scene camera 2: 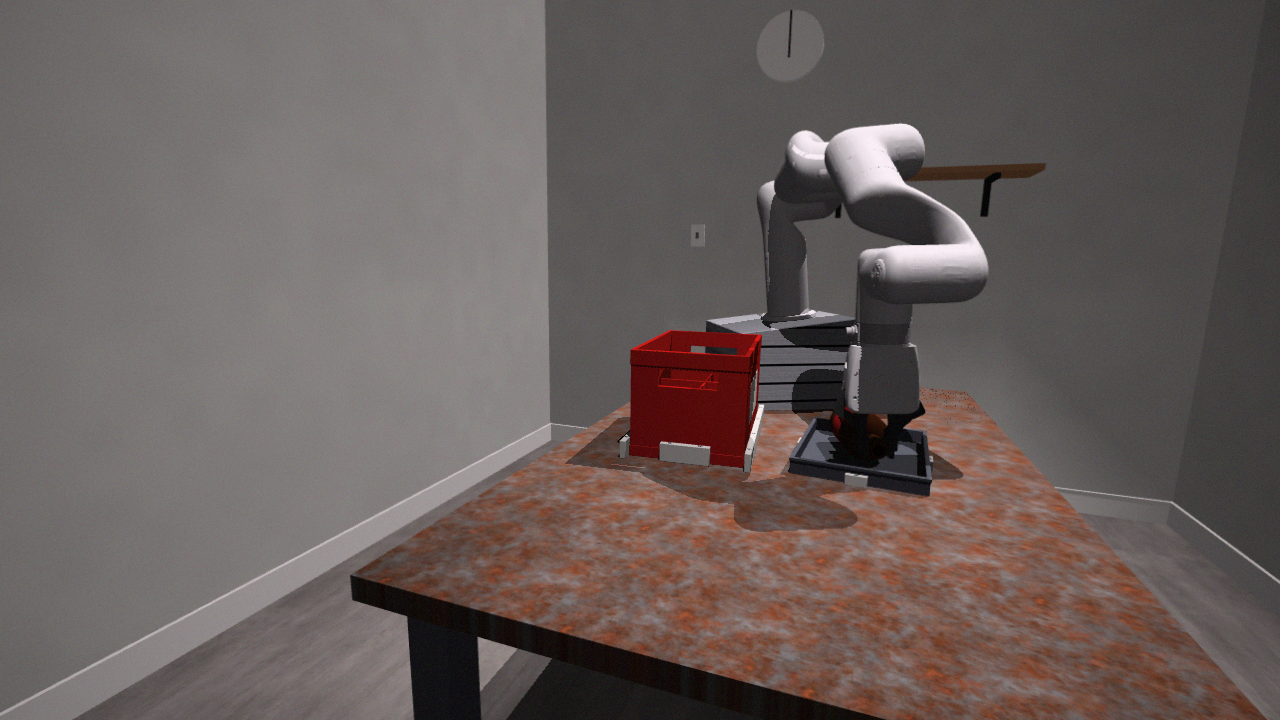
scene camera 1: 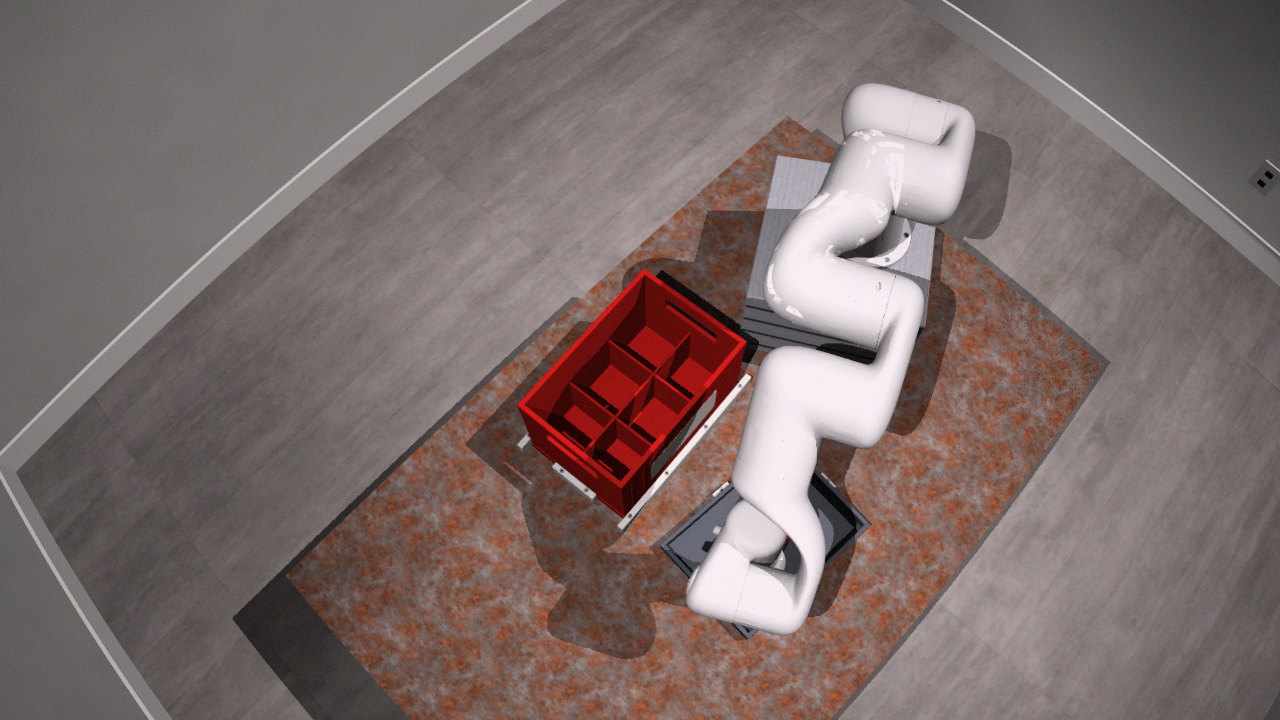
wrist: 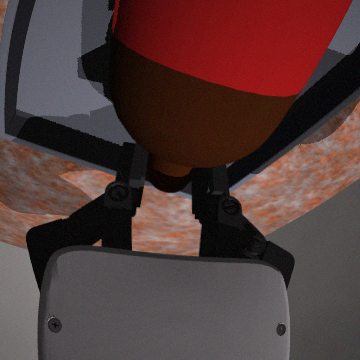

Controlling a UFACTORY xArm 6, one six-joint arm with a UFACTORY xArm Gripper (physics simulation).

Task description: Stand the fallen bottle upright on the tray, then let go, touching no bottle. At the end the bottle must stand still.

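Places are measured from the arm's base along level axes (x ahead, y left, z up), in centimetres.
Pixels of known places: gripper, fingertip midpoint: point(scene camera 2: 875, 455); arm's base, link origin: point(scene camera 2: 788, 317).
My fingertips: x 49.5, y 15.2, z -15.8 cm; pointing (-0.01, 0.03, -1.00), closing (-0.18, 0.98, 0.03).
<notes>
For each thing: its top centre in the pictures, then the offset to it from my fingertips. Level surfaces: height alone.
- bottle, top centre: point(wrist: 219, 122) point(scene camera 2: 865, 412) dx -6.2, dy -1.2, dz +5.0 cm
- shallow dark grey tray, top centre: point(wrist: 215, 28) point(scene camera 1: 767, 535) point(scene camera 2: 863, 442) dx -7.3, dy -1.0, dz -0.4 cm
- tall red crate, top centre: point(scene camera 1: 633, 373) point(scene camera 2: 703, 341) dx -9.9, dy -28.5, dz +14.6 cm
- rust-mottled table, surface height: dz -2.9 cm
The bottle point(scene camera 2: 872, 426) point(wrist: 200, 120), brown with a red band, lies on its side in the shallow dark grey tray point(scene camera 1: 691, 535) point(scene camera 2: 819, 470) point(wrist: 55, 80). In the wrist view its neck points toward the gripper. My gripper point(wrist: 173, 143) point(scene camera 2: 877, 440) is low over the tray, with its black fingers on either side of the bottle's neck, shut on it. The far end of the bottle is cut off in the wrist view. In scene camera 1 the arm hides the gripper and most of the tray.
A tall red crate point(scene camera 1: 636, 494) point(scene camera 2: 689, 420) with dividers stands beside the tray, with white strips point(scene camera 1: 684, 454) around its base. The arm's grey slatted base block point(scene camera 1: 792, 183) point(scene camera 2: 805, 351) stands behind. All are on the rust-mottled table point(scene camera 1: 465, 591) point(scene camera 2: 805, 591).
</notes>
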